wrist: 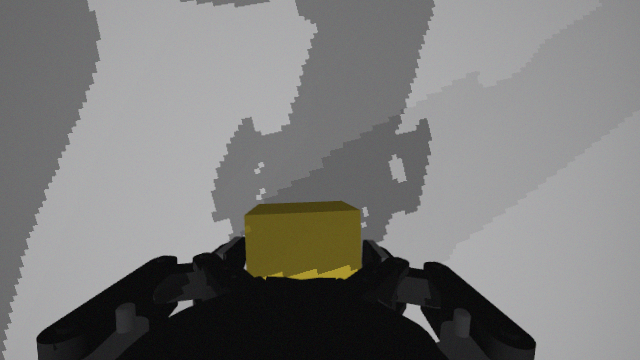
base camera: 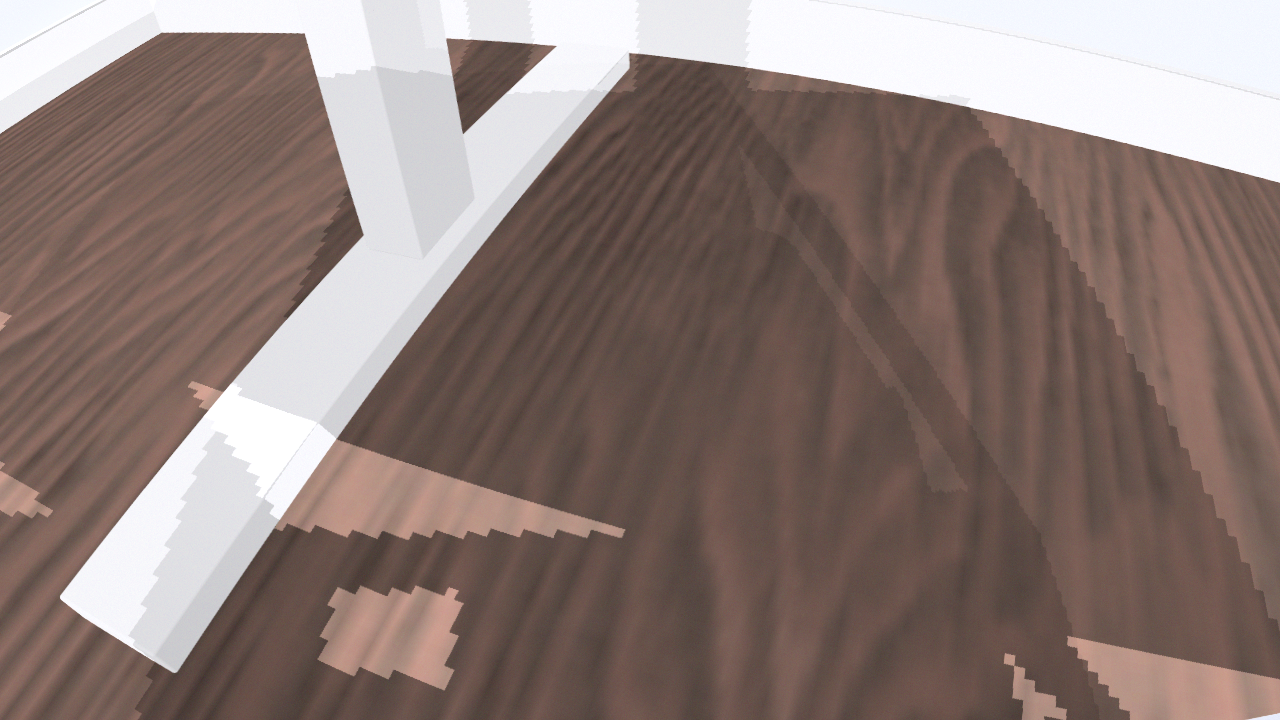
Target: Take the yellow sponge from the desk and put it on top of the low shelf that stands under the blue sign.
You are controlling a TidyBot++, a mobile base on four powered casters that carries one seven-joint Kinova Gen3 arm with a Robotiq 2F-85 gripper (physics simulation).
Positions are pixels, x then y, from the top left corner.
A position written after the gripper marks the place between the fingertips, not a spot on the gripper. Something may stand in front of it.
Labels:
The gripper shows in the wrist view (304,251); in the base camera view it is out of frame. A yellow sponge shows in the wrist view (304,240); in the base camera view it is out of frame.

